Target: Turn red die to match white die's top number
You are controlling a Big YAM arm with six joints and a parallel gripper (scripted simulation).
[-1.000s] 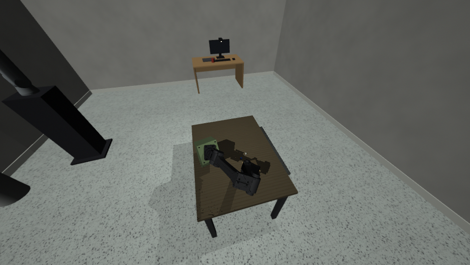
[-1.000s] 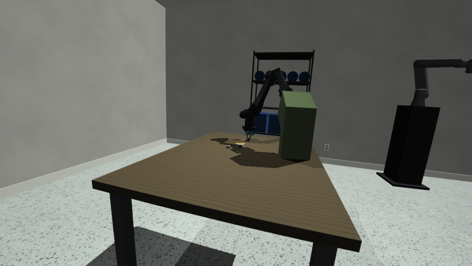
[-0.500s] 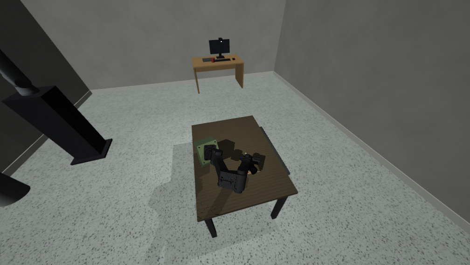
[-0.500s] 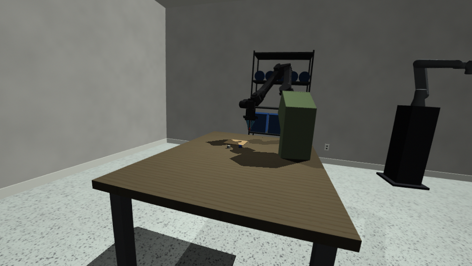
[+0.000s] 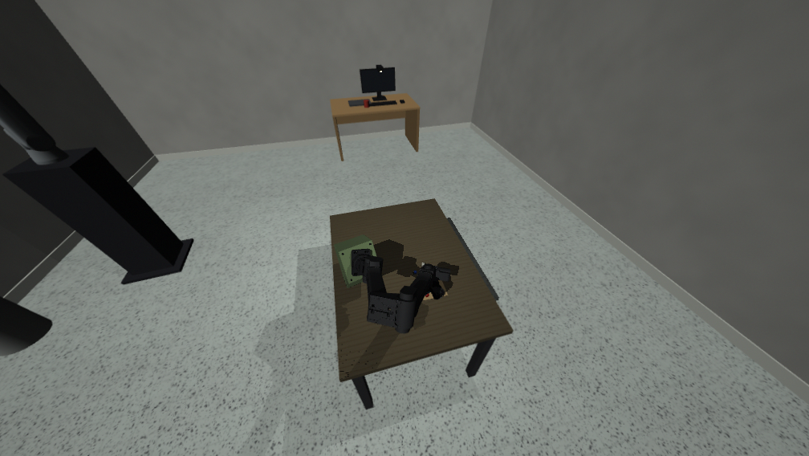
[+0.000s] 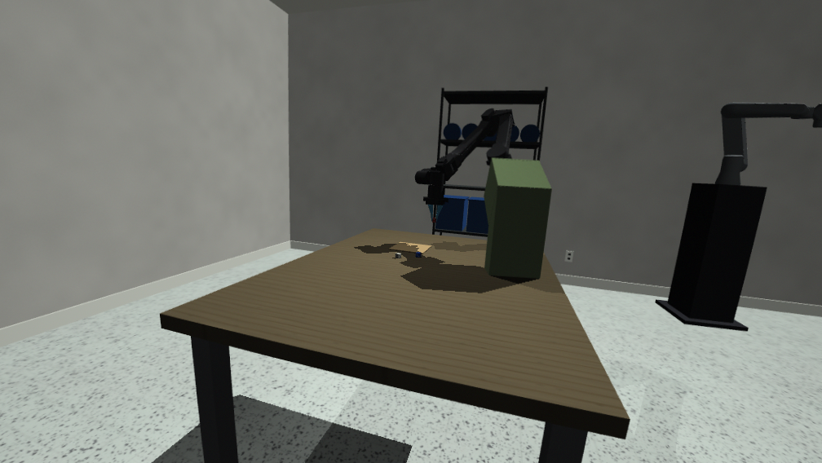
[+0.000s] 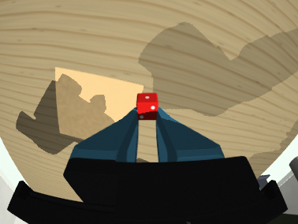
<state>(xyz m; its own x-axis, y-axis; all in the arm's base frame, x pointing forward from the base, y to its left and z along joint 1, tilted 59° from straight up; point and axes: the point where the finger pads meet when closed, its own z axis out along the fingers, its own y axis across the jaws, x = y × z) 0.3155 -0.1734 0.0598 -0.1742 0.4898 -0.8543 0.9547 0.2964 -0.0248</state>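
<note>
The tan mat lies 80 mm ahead of my hand, 90 mm to the left of it and 110 mm below it. The rest, counted from my hand: white die: 90 mm ahead, 250 mm to the left, 100 mm below; red die: 10 mm to the right; blue die: 20 mm ahead, 210 mm to the left, 100 mm below.
</note>
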